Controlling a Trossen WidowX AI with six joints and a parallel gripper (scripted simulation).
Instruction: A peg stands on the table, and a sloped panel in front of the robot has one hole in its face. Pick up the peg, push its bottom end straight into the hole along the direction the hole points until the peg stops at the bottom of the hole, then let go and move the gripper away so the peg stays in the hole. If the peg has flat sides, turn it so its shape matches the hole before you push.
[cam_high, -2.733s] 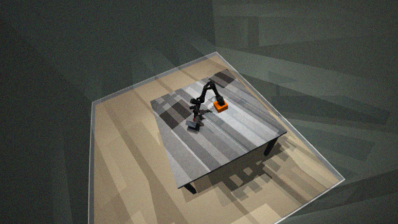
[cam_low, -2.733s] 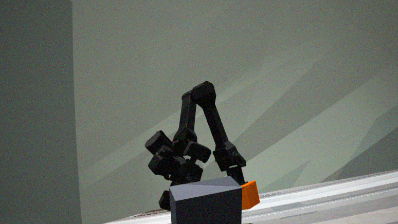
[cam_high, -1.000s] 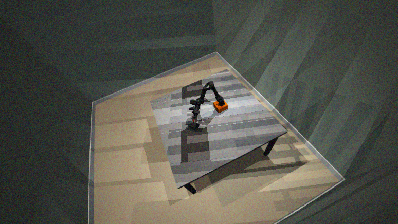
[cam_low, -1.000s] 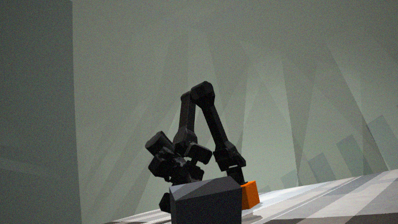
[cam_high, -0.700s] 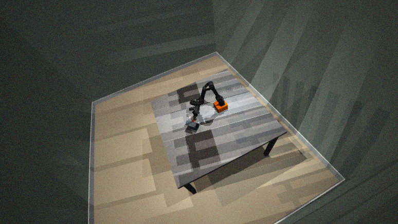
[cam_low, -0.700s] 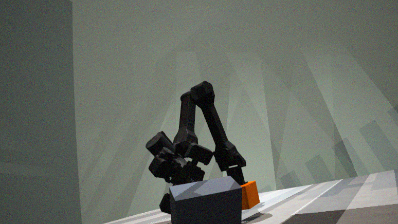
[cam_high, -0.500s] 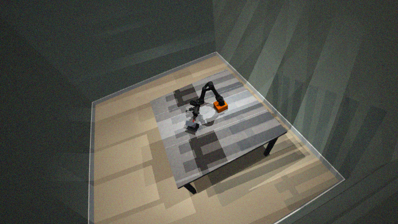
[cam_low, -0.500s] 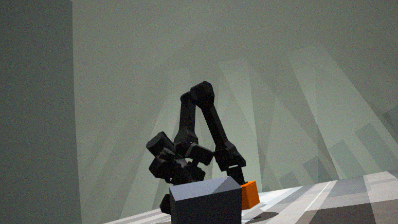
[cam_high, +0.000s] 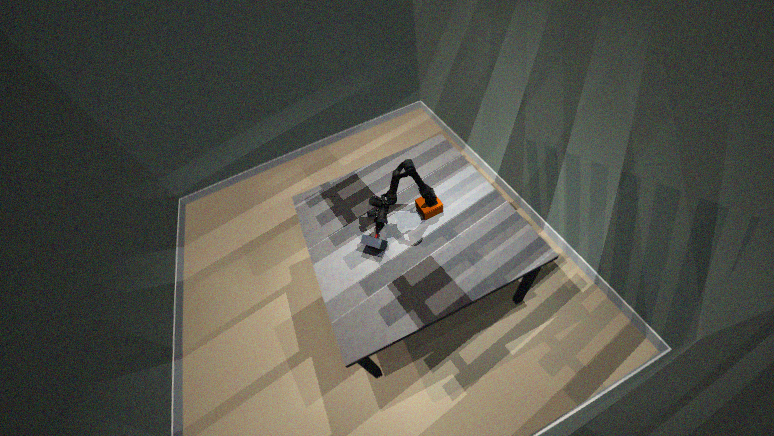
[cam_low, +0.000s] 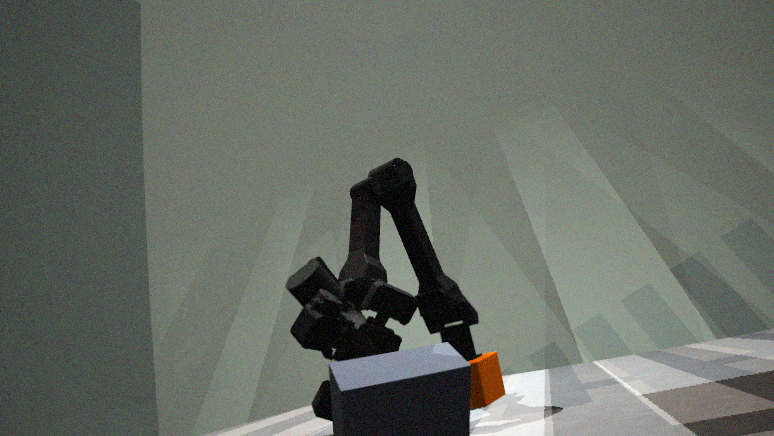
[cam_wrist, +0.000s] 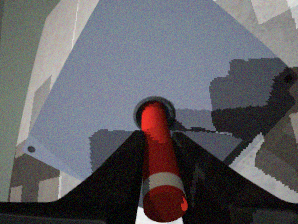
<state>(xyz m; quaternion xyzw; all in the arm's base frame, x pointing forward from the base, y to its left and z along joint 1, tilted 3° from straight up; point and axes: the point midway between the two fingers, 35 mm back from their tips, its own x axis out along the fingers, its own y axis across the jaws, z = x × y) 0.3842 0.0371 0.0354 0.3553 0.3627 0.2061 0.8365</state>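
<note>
The grey panel block is 3 cm ahead of my gripper tip, 3 cm to the left of it and 2 cm below it. The rest, counted from my gripper tip: round red peg (1 cm behind, 1 cm to the right, 1 cm above).
</note>
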